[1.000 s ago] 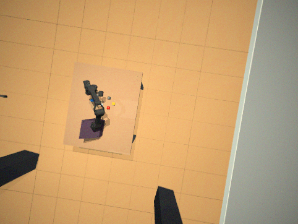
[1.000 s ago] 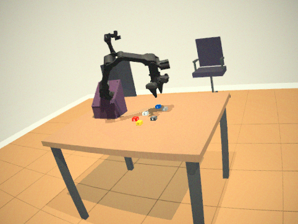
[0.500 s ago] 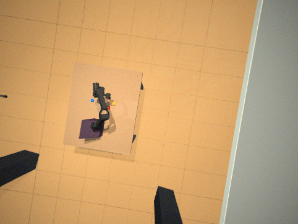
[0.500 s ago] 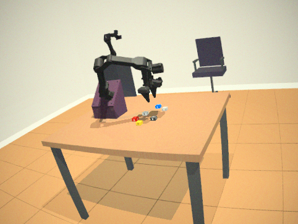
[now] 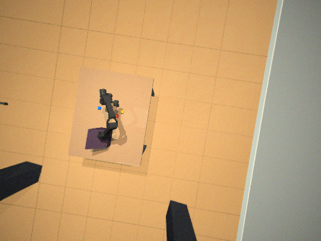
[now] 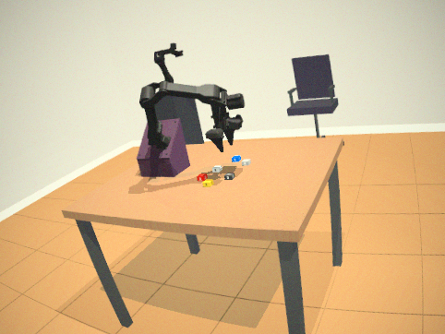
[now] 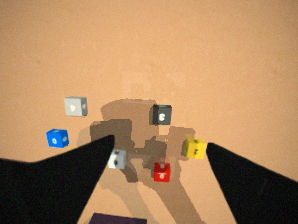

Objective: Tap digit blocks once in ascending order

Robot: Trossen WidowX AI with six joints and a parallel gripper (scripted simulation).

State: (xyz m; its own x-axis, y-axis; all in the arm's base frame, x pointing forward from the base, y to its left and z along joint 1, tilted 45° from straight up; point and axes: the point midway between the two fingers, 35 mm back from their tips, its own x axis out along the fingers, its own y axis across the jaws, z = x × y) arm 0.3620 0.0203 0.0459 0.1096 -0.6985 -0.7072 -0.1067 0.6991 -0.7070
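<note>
Now: gripper tip 100 mm past the blue block, 190 mm to the right of it and 120 mm above it. Also, from my gripper tip: black block: 10 mm behind, 10 mm to the right, 120 mm below; white block: 120 mm behind, 60 mm to the left, 120 mm below; yellow block: 60 mm behind, 90 mm to the right, 120 mm below.
</note>
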